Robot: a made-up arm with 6 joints. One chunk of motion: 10 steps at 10 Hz.
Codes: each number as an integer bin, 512 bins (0 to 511) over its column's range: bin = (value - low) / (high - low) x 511, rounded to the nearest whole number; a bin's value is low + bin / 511 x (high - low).
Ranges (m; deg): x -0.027..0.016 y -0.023..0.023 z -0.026..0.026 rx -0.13..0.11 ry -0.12..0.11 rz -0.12..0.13
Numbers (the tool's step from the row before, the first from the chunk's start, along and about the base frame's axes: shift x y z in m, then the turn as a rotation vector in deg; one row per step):
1: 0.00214 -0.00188 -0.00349 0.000 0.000 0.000
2: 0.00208 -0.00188 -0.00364 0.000 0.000 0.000
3: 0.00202 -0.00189 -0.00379 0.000 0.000 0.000
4: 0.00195 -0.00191 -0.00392 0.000 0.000 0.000
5: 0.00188 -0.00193 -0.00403 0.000 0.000 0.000
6: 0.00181 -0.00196 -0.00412 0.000 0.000 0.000
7: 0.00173 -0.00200 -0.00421 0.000 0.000 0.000
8: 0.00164 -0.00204 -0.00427 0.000 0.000 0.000
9: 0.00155 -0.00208 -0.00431 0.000 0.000 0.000
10: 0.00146 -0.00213 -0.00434 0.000 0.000 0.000
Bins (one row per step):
1: 346 235 221 277 267 245
2: 346 235 220 277 267 245
3: 345 235 218 277 267 245
4: 344 234 217 277 267 245
5: 343 234 216 277 267 245
6: 342 234 215 277 267 245
7: 341 233 214 277 267 245
8: 340 233 214 277 267 245
9: 339 232 213 277 267 245
10: 338 232 213 277 267 245

